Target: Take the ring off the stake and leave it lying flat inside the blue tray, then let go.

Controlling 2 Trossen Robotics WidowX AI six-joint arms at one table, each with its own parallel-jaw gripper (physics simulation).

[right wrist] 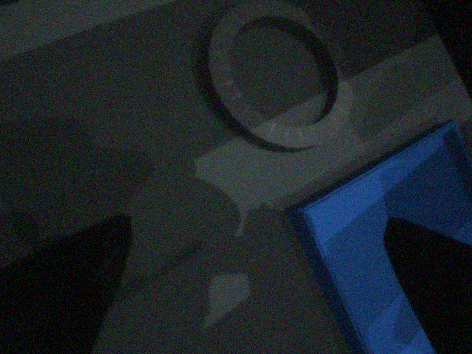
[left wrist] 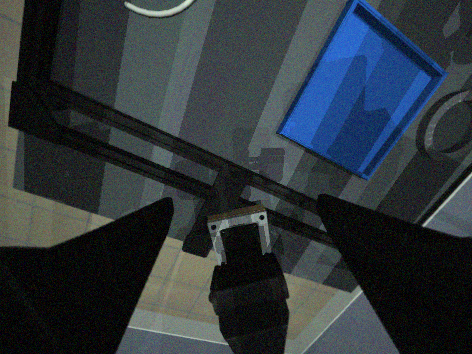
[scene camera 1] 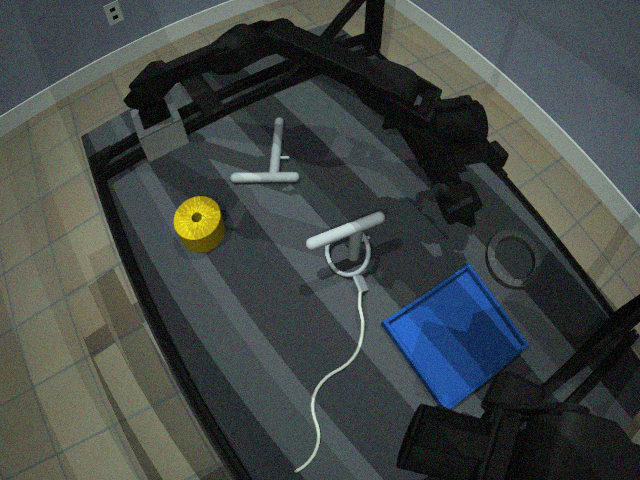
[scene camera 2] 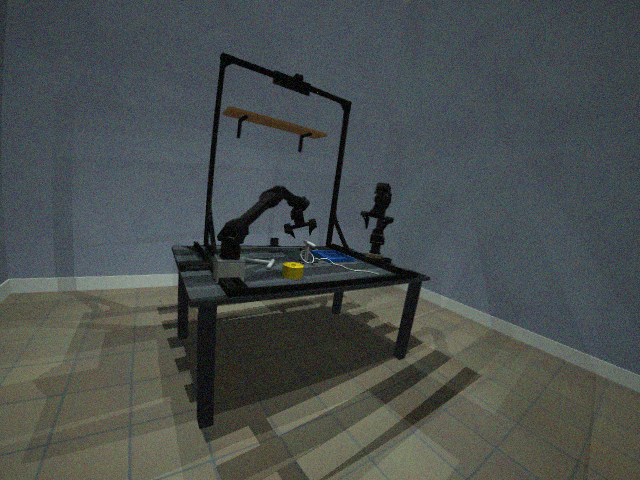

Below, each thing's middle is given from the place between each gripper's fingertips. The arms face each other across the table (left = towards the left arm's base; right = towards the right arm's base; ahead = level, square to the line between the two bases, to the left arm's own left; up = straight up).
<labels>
Right now my right hand is 14 cm short of the blue tray [scene camera 1: 455, 337], 14 cm to the right of it and 9 cm above it. Round my right hand: yellow spool [scene camera 1: 198, 221]: 33 cm ahead, 33 cm to the right, 8 cm below; then stake [scene camera 1: 353, 230]: 18 cm ahead, 11 cm to the right, 8 cm below.
Right now my left hand is 18 cm past the blue tray, 12 cm to the left of it and 19 cm above it. From my left hand the other things lie so: yellow spool (58 cm to the right, 18 cm below); stake (15 cm behind, 36 cm to the right, 17 cm below).
</labels>
